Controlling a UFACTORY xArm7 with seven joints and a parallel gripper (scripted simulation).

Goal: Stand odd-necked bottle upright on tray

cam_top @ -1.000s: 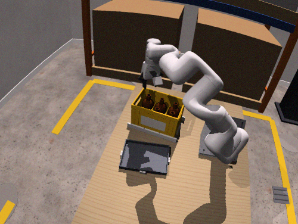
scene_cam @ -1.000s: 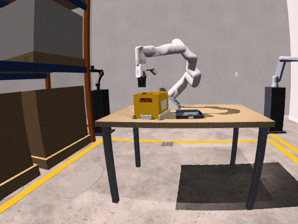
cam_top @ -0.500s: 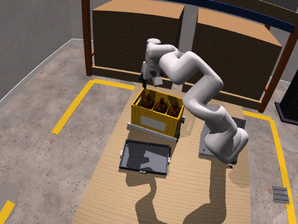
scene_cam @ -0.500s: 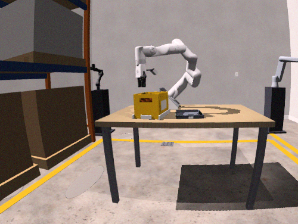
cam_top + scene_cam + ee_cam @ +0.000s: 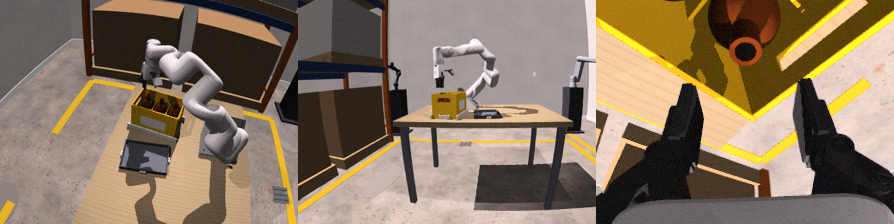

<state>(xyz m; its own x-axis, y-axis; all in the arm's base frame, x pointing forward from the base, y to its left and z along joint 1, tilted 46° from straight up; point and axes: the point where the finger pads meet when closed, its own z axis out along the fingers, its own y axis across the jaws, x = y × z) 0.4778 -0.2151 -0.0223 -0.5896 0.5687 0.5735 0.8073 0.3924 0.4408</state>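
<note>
The yellow crate is 8 cm behind my hand, 6 cm to the left of it and 15 cm below it. From my hand the other things lie so: dark grey tray: 6 cm behind, 34 cm to the left, 22 cm below.
</note>
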